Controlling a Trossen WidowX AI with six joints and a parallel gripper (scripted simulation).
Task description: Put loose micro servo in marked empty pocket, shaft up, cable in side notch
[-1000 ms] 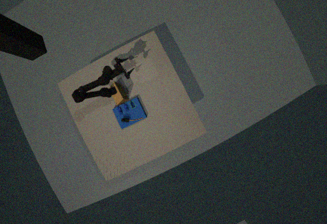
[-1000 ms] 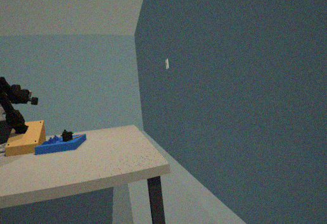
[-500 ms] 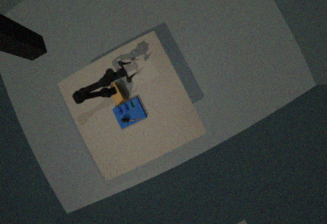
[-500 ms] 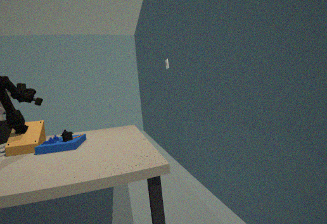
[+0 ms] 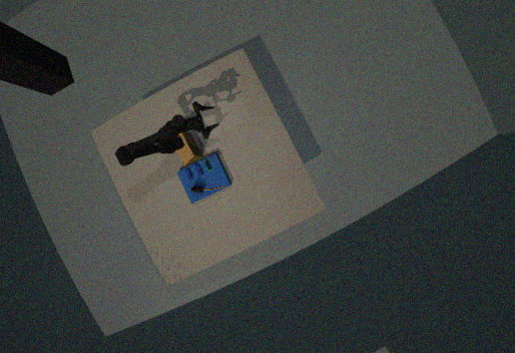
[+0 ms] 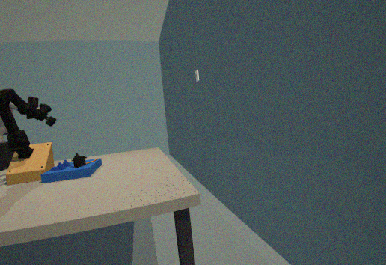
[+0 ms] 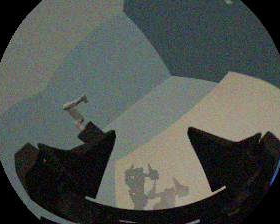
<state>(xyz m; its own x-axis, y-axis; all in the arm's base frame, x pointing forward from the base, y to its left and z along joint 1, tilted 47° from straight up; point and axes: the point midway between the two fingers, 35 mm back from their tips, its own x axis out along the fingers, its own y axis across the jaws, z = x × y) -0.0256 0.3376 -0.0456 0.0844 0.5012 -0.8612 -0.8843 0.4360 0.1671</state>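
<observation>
The blue robot deck lies 34 cm below my gripper tip, 31 cm ahead of it and 28 cm to the right of it.
</observation>
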